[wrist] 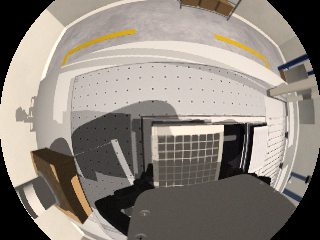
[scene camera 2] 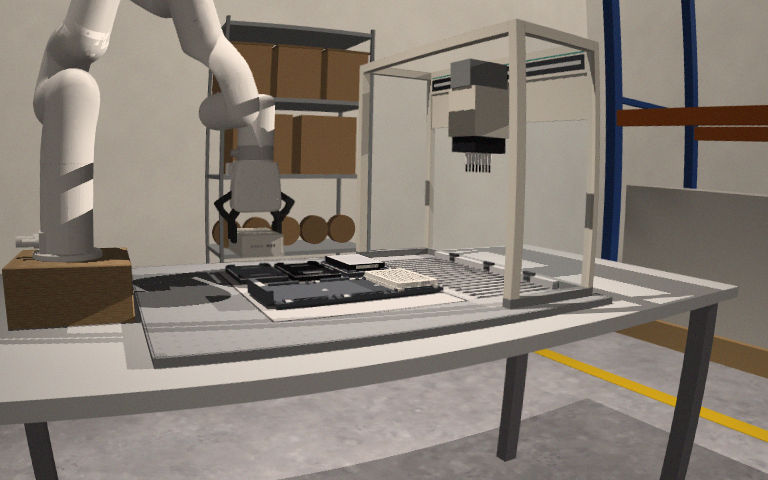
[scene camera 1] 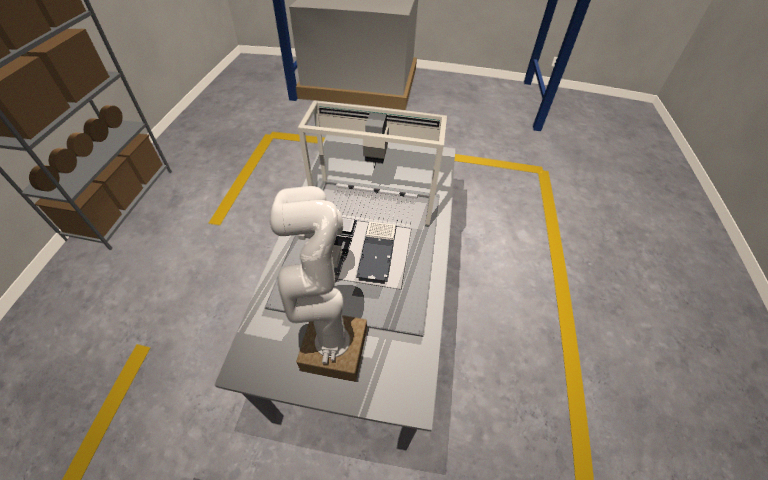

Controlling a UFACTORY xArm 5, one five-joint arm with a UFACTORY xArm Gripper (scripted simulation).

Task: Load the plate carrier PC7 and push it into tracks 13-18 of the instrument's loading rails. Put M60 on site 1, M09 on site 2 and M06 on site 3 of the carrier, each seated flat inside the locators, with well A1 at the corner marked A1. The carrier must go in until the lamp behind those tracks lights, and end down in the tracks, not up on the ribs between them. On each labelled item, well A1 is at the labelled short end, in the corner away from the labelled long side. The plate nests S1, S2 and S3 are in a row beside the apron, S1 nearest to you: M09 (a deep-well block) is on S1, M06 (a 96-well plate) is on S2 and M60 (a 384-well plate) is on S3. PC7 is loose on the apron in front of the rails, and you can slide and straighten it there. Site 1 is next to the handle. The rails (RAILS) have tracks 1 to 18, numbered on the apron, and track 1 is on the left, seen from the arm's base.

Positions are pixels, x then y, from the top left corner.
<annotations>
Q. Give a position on a white 96-well plate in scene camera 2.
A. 400, 279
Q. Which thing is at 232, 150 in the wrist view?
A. A nest S2.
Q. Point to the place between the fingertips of my gripper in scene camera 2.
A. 254, 241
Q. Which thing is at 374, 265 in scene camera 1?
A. A dark carrier PC7.
</annotations>
